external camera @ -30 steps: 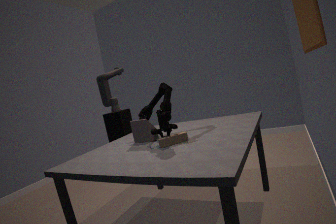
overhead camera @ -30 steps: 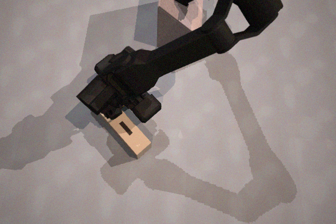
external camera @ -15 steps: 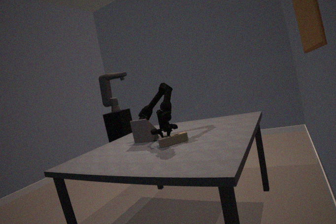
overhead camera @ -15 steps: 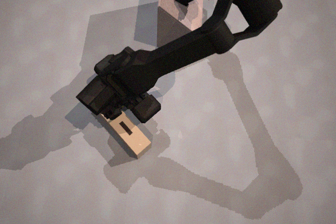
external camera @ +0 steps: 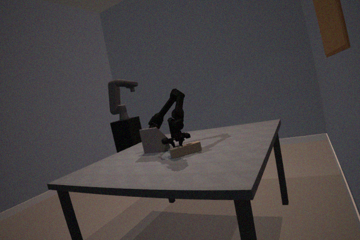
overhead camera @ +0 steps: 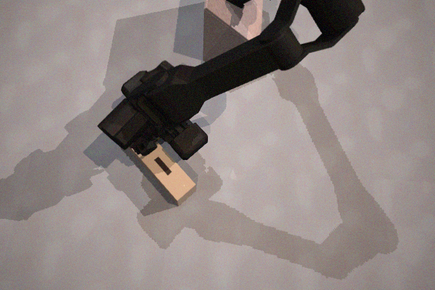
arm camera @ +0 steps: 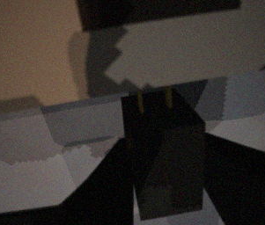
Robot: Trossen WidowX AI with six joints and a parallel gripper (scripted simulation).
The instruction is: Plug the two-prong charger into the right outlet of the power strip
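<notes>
Right now my gripper tip is 10 mm to the left of the dark two-prong charger, 10 mm below it and 10 mm short of it.
</notes>
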